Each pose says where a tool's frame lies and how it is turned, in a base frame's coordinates. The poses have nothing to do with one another.
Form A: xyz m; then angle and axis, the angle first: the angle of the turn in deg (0 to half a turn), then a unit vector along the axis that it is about.
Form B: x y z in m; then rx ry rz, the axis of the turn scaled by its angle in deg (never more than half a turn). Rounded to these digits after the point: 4 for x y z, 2 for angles.
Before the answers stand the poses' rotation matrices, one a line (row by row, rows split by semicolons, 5 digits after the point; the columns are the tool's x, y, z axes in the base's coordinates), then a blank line. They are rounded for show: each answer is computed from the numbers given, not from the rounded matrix.
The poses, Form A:
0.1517, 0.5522, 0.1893, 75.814, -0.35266, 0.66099, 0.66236
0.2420, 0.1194, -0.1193, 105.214, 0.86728, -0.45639, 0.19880
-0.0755, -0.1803, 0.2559, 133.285, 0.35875, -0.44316, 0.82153
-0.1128, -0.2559, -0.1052, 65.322, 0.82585, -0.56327, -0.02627
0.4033, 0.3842, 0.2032, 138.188, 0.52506, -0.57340, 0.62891
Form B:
0.33896 -0.81814 0.46449; 0.46618 0.57491 0.67243; -0.81718 -0.01139 0.57627
0.68715 -0.69153 -0.22273; -0.30786 0.00053 -0.95143; 0.65806 0.72235 -0.21253
-0.46869 -0.86602 0.17419; 0.33005 -0.35459 -0.87484; 0.81939 -0.35253 0.45202
0.81479 -0.24709 -0.52447; -0.29483 0.60233 -0.74181; 0.49919 0.75905 0.41792
-0.26417 -0.94475 0.19406; -0.10618 -0.17149 -0.97945; 0.95861 -0.27934 -0.05501

0.1517, 0.5522, 0.1893, -26.74, 50.11, 50.22
0.2420, 0.1194, -0.1193, 91.25, -48.02, 20.92
-0.0755, -0.1803, 0.2559, 47.82, -59.07, 109.50
-0.1128, -0.2559, -0.1052, 53.95, -36.79, -1.72
0.4033, 0.3842, 0.2032, 72.56, -79.24, 86.91

